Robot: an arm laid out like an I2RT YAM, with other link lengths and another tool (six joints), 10 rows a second.
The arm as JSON. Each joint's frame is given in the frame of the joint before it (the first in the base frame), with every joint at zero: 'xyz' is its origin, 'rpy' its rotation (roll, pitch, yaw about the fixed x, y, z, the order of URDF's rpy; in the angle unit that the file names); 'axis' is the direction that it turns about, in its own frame. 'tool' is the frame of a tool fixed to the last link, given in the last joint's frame.
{
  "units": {
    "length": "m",
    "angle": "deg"
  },
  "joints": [
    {
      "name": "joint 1",
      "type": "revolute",
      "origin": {
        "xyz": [
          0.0,
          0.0,
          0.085
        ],
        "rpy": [
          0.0,
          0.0,
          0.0
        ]
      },
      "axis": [
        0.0,
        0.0,
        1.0
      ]
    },
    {
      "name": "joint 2",
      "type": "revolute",
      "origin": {
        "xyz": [
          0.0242,
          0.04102,
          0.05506
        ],
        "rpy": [
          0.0,
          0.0,
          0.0
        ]
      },
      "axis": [
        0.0,
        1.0,
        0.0
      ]
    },
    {
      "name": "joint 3",
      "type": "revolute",
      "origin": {
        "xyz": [
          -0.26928,
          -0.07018,
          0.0
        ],
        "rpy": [
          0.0,
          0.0,
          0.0
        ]
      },
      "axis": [
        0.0,
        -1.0,
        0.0
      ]
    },
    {
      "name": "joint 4",
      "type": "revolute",
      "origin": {
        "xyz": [
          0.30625,
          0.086,
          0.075
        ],
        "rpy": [
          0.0,
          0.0,
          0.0
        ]
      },
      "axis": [
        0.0,
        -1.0,
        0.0
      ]
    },
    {
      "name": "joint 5",
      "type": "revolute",
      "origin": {
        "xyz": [
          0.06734,
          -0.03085,
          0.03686
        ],
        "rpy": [
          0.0,
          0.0,
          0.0
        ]
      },
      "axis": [
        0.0,
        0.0,
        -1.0
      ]
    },
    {
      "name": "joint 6",
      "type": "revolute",
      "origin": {
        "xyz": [
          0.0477,
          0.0,
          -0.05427
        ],
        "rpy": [
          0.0,
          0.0,
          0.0
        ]
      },
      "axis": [
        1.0,
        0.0,
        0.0
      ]
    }
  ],
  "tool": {
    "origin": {
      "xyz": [
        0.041,
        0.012,
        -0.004
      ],
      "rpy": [
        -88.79,
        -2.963,
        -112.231
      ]
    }
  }
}
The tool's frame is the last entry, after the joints.
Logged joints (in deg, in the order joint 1, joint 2, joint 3, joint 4, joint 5, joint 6), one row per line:
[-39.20, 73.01, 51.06, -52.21, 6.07, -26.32]
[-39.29, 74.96, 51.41, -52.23, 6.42, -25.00]
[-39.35, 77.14, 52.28, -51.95, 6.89, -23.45]
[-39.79, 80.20, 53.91, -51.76, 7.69, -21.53]
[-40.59, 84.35, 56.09, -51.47, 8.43, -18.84]
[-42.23, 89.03, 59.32, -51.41, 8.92, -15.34]
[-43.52, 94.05, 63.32, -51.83, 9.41, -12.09]
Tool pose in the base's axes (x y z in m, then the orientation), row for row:
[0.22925, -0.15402, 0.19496, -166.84, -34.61, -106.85]
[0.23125, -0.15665, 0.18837, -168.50, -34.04, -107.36]
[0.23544, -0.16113, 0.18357, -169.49, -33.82, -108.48]
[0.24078, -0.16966, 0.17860, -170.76, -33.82, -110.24]
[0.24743, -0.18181, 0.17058, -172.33, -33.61, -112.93]
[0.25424, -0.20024, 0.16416, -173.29, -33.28, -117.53]
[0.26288, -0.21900, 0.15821, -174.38, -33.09, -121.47]
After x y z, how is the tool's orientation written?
As angles about the fixed x, y, z axes (roll, pitch, yaw), in degrees.
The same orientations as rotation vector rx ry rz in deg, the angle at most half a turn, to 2 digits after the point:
[96.35, -120.55, 42.92]
[95.17, -121.44, 40.47]
[93.45, -122.40, 38.84]
[90.73, -123.57, 36.80]
[86.86, -125.46, 33.98]
[81.07, -128.54, 31.16]
[75.89, -130.92, 28.45]

